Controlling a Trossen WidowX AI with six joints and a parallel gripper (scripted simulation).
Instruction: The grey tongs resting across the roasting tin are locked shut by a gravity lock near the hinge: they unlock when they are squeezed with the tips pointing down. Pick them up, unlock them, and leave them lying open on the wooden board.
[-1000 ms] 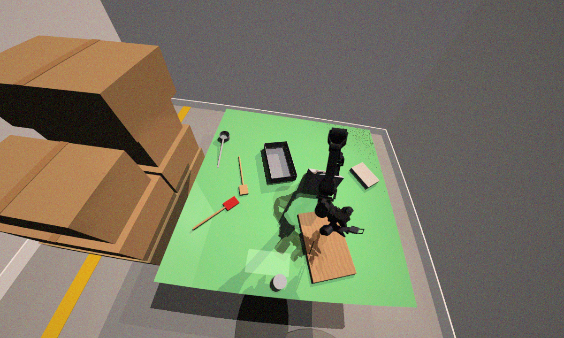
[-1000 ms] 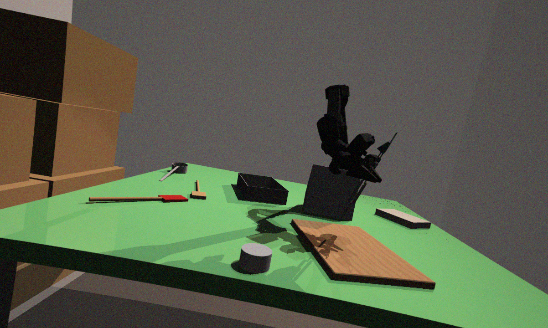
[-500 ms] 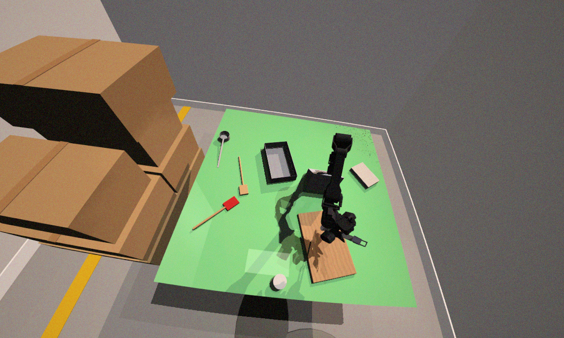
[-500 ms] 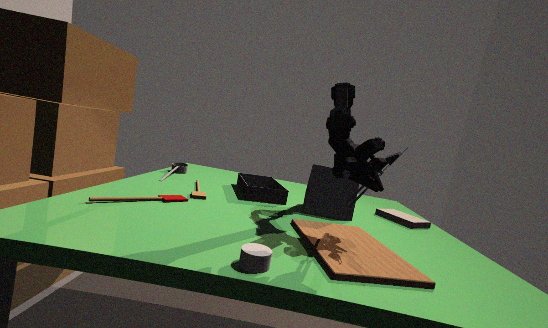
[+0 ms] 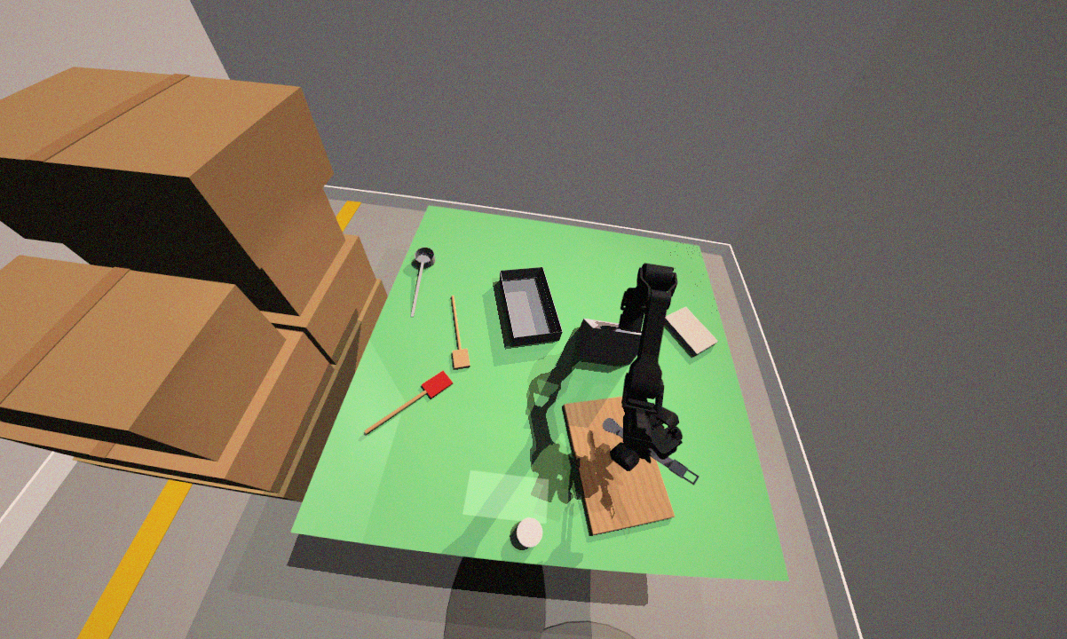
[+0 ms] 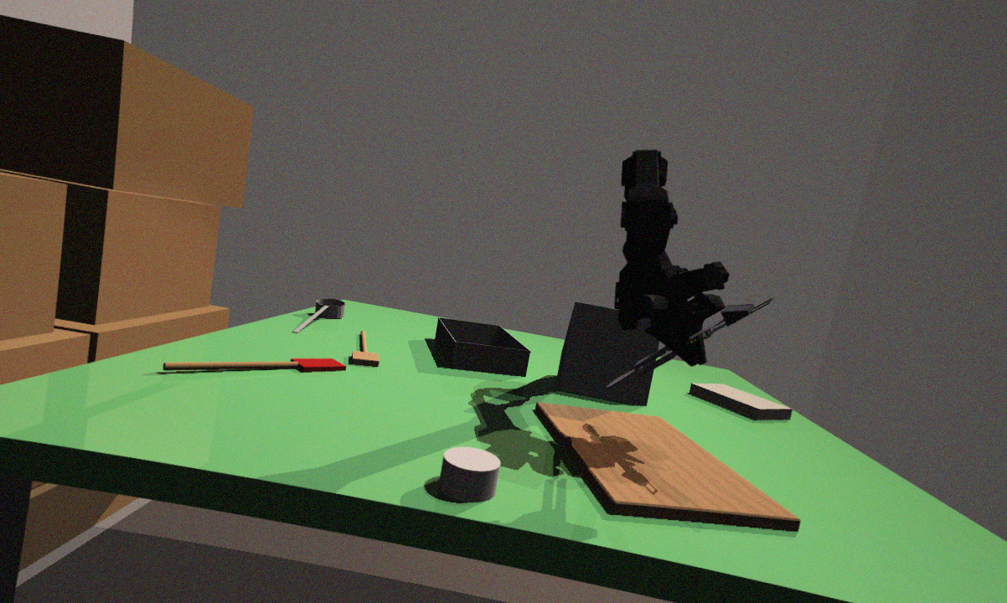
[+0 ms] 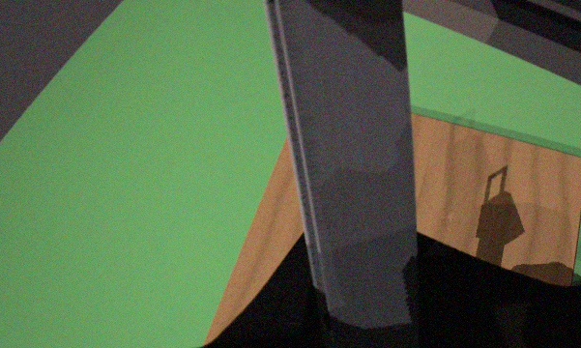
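My gripper tip is 150 mm above the wooden board, 50 mm short of it and 30 mm to the left of it. Also, from my gripper tip: roasting tin: 510 mm to the right, 390 mm ahead, 130 mm below; then red spatula: 660 mm ahead, 150 mm below, 90 mm to the right; then flat block: 550 mm to the right, 230 mm behind, 150 mm below.
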